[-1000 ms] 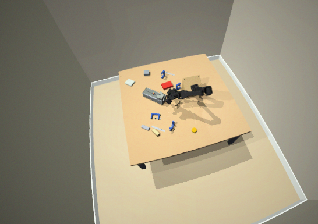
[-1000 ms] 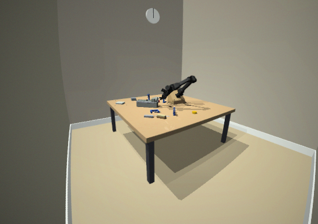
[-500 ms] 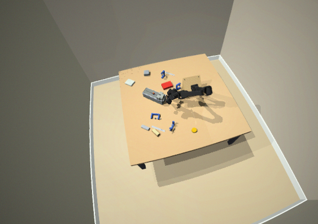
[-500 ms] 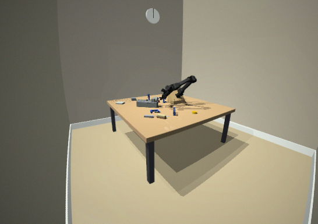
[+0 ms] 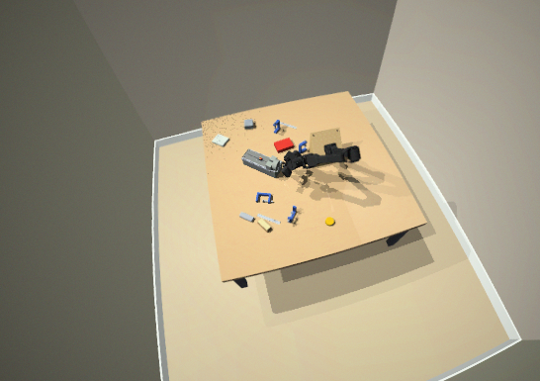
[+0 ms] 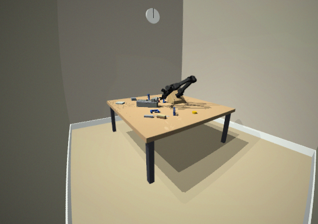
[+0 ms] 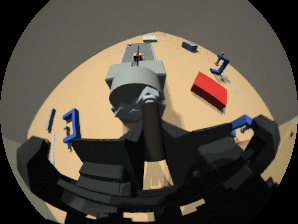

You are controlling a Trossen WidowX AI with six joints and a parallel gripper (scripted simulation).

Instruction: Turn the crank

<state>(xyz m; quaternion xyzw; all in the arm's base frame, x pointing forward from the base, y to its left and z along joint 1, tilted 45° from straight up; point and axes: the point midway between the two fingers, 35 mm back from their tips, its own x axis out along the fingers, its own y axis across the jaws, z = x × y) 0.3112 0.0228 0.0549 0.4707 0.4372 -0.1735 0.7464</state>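
My gripper tip is 10 mm past the dark crank handle, 10 mm to the right of it and 30 mm below it. Round my gripper tip: red pointer (130 mm ahead, 100 mm to the right, 10 mm below); then tan block (210 mm ahead, 340 mm to the left, 70 mm below); then yellow disc (170 mm behind, 420 mm to the left, 80 mm below).
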